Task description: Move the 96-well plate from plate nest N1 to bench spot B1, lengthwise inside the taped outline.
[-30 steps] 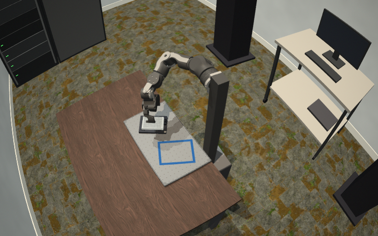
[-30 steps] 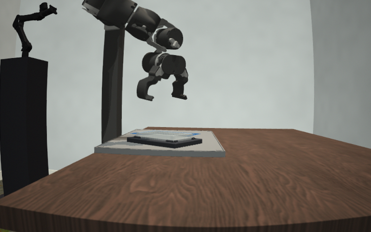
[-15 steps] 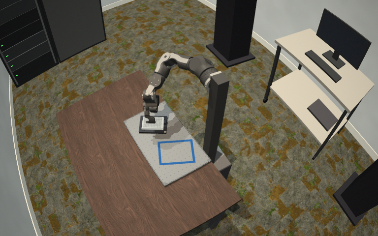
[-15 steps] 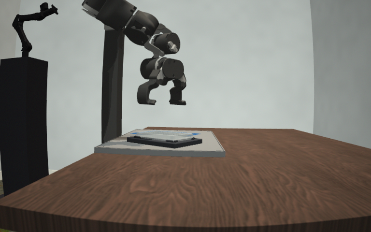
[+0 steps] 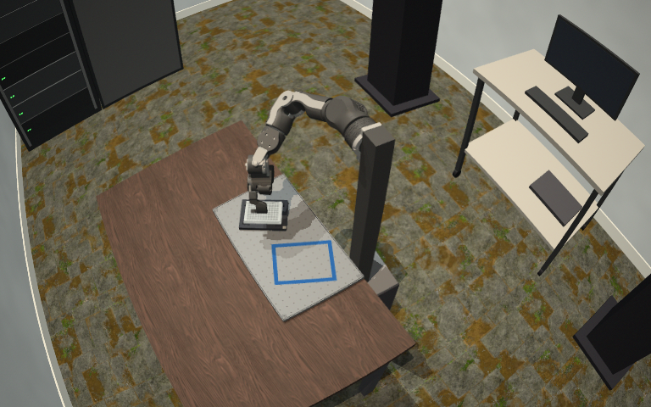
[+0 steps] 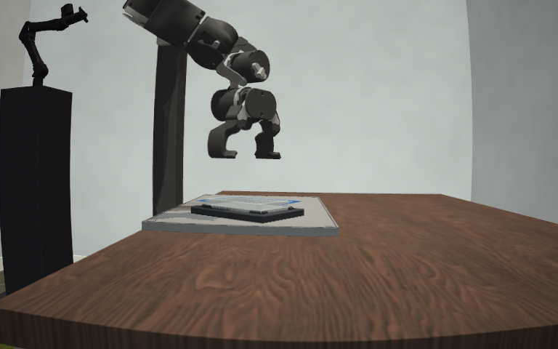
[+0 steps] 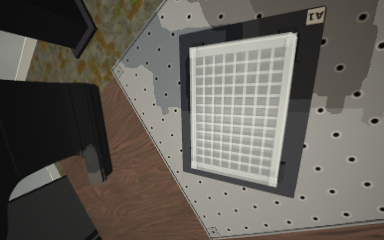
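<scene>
Right now the 96-well plate is 8 cm below my hand. Also, from my hand: black plate nest N1: 9 cm below.
</scene>
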